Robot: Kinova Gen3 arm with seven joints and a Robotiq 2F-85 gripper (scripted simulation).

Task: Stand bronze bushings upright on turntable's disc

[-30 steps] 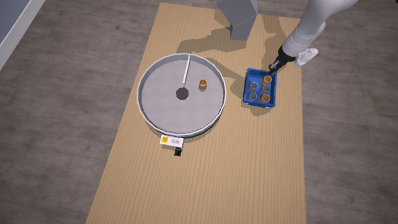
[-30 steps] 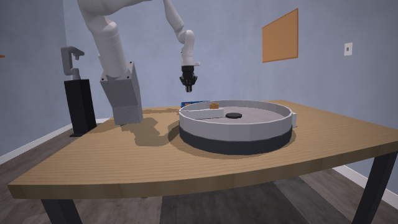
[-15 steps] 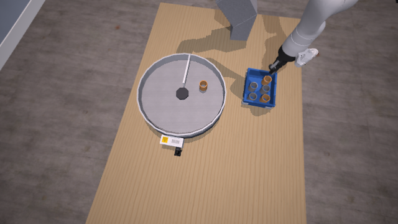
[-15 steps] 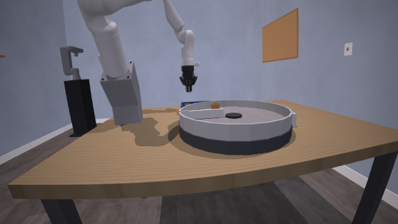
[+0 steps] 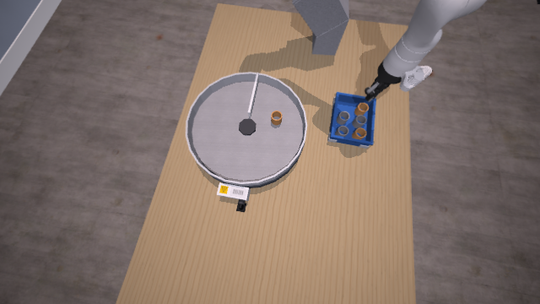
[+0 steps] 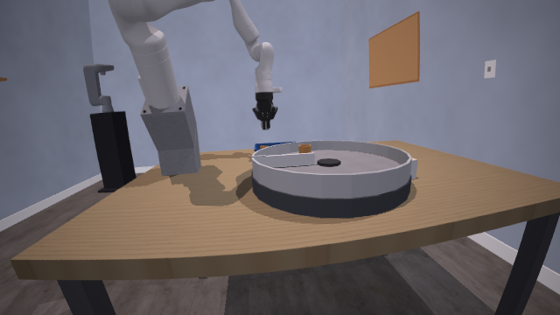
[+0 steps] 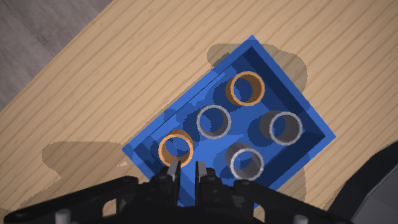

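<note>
Now: hand 40 mm short of the blue crate, 20 mm to the left of it and 110 mm above it. Also, from my hand: turntable disc: 160 mm ahead, 400 mm to the right, 80 mm below.
</note>
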